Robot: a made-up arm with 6 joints. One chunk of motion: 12 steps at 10 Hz.
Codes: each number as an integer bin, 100 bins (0 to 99) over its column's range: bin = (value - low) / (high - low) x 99, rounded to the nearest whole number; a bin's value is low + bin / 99 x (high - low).
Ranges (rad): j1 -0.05..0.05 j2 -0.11..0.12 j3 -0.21..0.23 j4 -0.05..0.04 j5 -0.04..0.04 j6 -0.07..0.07
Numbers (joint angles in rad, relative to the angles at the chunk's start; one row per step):
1: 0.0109 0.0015 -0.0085 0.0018 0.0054 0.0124
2: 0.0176 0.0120 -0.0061 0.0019 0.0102 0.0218
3: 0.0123 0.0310 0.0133 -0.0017 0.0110 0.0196
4: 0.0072 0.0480 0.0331 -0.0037 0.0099 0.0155
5: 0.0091 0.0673 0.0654 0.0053 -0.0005 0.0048
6: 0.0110 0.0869 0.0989 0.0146 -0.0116 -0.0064
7: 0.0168 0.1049 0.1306 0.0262 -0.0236 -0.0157
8: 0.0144 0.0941 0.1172 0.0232 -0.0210 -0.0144
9: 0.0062 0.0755 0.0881 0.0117 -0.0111 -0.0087
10: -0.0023 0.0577 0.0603 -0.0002 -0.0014 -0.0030
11: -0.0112 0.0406 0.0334 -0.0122 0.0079 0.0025
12: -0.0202 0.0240 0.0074 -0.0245 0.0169 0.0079
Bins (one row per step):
1: 60 48 45 57 56 58
2: 67 53 46 57 62 65
3: 62 61 50 53 63 63
4: 57 68 55 51 62 60
5: 59 76 62 61 49 53
6: 60 85 70 71 35 45
7: 66 93 77 84 20 38
8: 64 88 74 81 24 39
9: 56 80 67 68 36 43
10: 47 72 61 55 48 47
11: 38 65 55 42 59 51
12: 30 58 49 28 70 55

